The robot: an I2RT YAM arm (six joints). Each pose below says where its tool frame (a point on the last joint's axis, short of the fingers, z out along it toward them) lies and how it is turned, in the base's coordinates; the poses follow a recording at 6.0 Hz.
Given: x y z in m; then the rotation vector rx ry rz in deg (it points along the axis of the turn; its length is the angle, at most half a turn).
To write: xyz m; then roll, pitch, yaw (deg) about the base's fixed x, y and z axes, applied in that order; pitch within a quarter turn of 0, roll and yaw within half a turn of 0. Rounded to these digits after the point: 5 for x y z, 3 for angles.
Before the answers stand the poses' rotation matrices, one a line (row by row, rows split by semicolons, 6 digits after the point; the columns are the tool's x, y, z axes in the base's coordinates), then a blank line. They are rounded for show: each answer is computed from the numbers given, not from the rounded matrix.
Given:
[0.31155 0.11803 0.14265 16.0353 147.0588 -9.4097]
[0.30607 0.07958 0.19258 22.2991 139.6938 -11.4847]
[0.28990 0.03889 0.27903 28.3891 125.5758 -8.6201]
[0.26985 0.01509 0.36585 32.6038 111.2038 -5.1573]
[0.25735 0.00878 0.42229 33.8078 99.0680 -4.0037]
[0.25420 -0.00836 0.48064 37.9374 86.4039 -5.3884]
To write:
-0.828511 0.231992 0.509655; 0.165144 0.970892 -0.173480; -0.535067 -0.059564 -0.842707
-0.743116 0.326282 0.584225; 0.226484 0.944179 -0.239231; -0.629670 -0.045459 -0.775532
-0.550878 0.400858 0.732015; 0.297072 0.913835 -0.276863; -0.779925 0.064943 -0.622495
-0.324734 0.427525 0.843665; 0.347604 0.883527 -0.313929; -0.879613 0.191318 -0.435521
-0.123991 0.419906 0.899058; 0.345986 0.867484 -0.357443; -0.930011 0.266742 -0.252842
0.094997 0.452652 0.886613; 0.338990 0.822701 -0.456344; -0.935982 0.343904 -0.075290

[0.31155 0.11803 0.14265 -175.957 32.348 168.727]
[0.30607 0.07958 0.19258 -176.645 39.026 163.050]
[0.28990 0.03889 0.27903 174.044 51.254 151.663]
[0.26985 0.01509 0.36585 156.285 61.596 133.052]
[0.25735 0.00878 0.42229 133.468 68.436 109.716]
[0.25420 -0.00836 0.48064 102.349 69.387 74.345]

